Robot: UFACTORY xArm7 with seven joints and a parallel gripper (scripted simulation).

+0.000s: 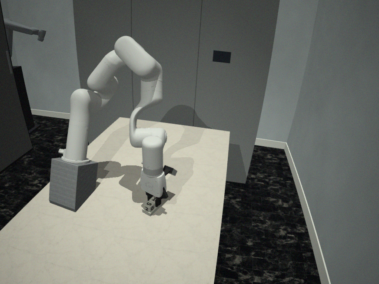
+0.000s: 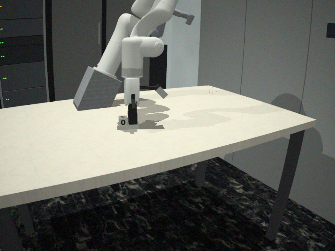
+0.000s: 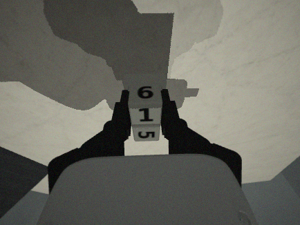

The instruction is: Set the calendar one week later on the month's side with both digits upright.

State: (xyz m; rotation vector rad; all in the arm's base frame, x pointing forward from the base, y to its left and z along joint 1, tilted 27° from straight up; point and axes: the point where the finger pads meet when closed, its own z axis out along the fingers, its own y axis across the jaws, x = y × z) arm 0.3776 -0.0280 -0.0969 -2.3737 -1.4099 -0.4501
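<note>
Right now my hand is 30 mm above the tray, 20 mm to the left of it and 10 mm past it. The rest, counted from my hand: digit cube: 10 mm below.
</note>
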